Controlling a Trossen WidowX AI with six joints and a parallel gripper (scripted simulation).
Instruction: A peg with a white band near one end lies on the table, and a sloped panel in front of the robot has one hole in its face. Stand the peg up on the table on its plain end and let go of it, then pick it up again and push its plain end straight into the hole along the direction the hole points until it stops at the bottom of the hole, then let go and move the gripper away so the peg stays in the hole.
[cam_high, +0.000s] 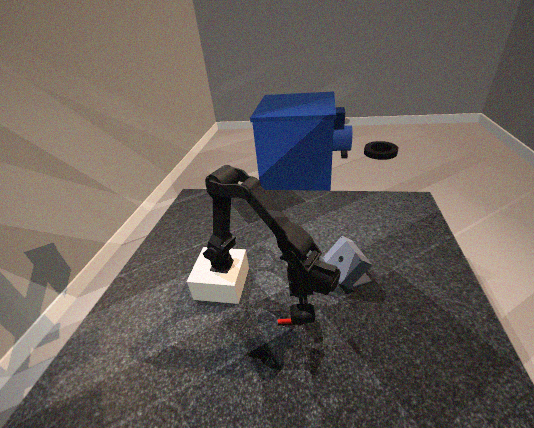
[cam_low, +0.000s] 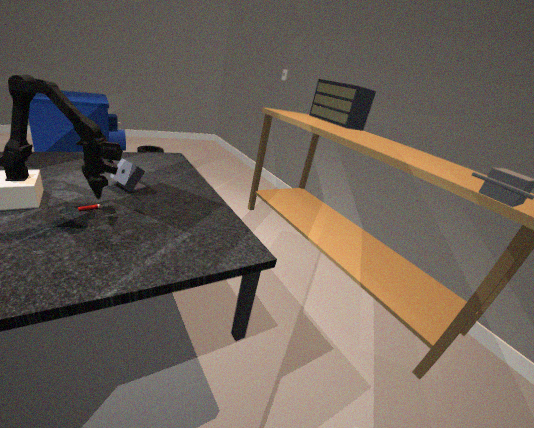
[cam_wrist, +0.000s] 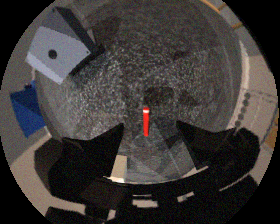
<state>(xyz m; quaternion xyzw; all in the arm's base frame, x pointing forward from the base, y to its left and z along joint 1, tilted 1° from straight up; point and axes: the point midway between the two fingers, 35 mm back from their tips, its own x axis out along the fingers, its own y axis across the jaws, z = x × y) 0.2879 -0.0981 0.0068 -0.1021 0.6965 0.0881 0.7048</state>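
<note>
The red peg lies 1 cm behind my gripper tip and 6 cm below it. From my gripper tip the other things lie so: grey sloped panel: 12 cm ahead, 22 cm to the left.
</note>
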